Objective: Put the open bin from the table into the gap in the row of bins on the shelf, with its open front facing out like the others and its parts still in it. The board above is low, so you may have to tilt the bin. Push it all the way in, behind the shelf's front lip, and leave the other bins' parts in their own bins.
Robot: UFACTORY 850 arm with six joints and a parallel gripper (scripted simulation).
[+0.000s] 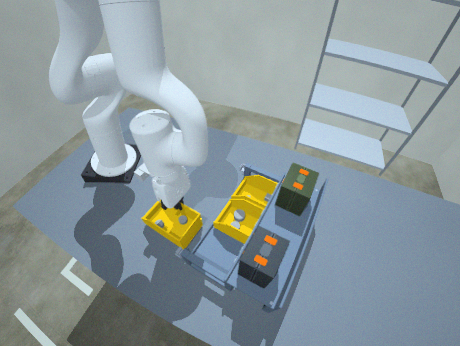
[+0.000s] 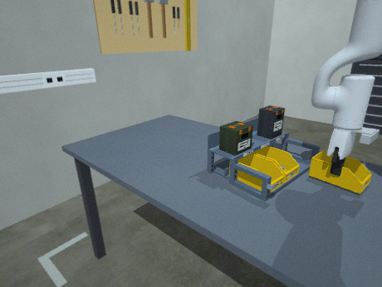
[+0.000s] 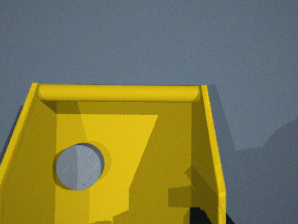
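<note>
My hand is 50 mm to the left of the yellow open bin, 20 mm above it and 10 mm short of it. The rest, counted from my hand: grey part (50 mm below, 30 mm ahead, 20 mm to the right); shelf (230 mm ahead, 80 mm to the left); grey disc part (80 mm to the right, 50 mm below, 30 mm behind).
</note>
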